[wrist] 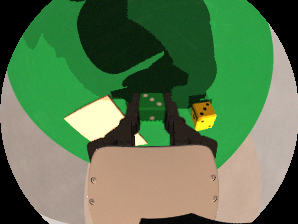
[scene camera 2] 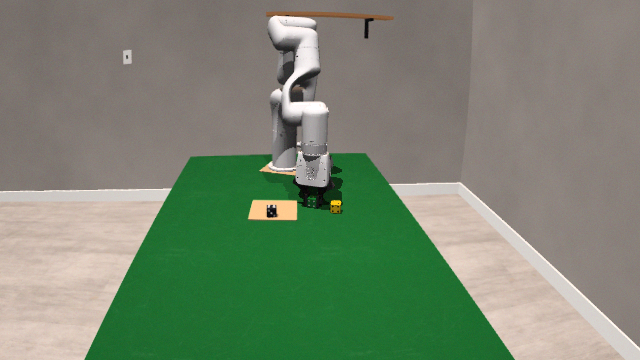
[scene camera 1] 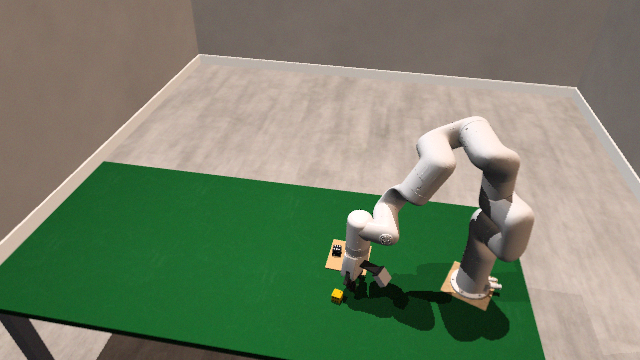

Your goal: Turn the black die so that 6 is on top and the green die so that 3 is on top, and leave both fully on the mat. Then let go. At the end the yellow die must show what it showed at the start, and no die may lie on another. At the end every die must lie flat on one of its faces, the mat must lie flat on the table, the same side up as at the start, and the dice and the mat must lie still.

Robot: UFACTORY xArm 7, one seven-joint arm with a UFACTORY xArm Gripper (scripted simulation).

Note:
In view: the gripper (scene camera 2: 313, 205), a green die (wrist: 152, 108) and a tan mat (scene camera 2: 286, 210).
The tan mat also shows in the wrist view (wrist: 96, 119). The gripper shows as well in the wrist view (wrist: 151, 100) and in scene camera 1 (scene camera 1: 353, 285).

